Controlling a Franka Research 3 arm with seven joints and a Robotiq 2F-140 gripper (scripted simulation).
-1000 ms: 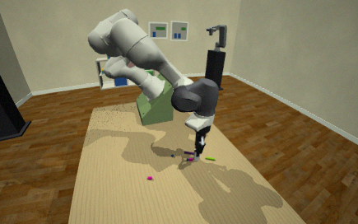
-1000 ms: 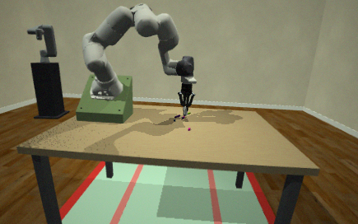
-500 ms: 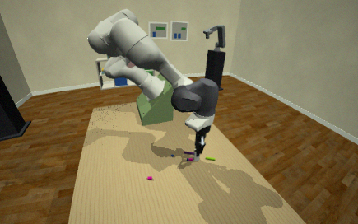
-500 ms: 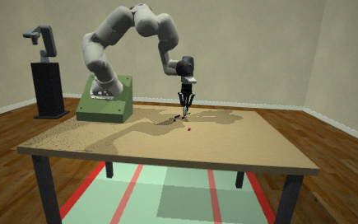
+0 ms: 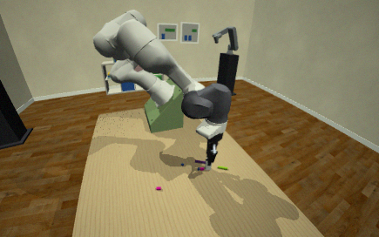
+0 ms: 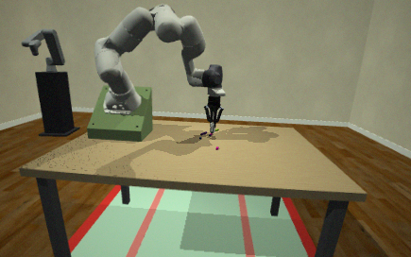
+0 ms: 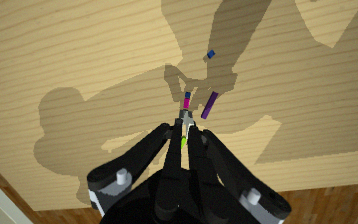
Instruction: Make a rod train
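Right now the purple rod is 60 mm behind my hand, 40 mm below it and 10 mm to the right of it. Round my hand: dark blue piece: 100 mm to the right, 80 mm behind, 40 mm below; grey rod: 30 mm below; lime rod: 70 mm to the left, 40 mm below, 30 mm ahead.
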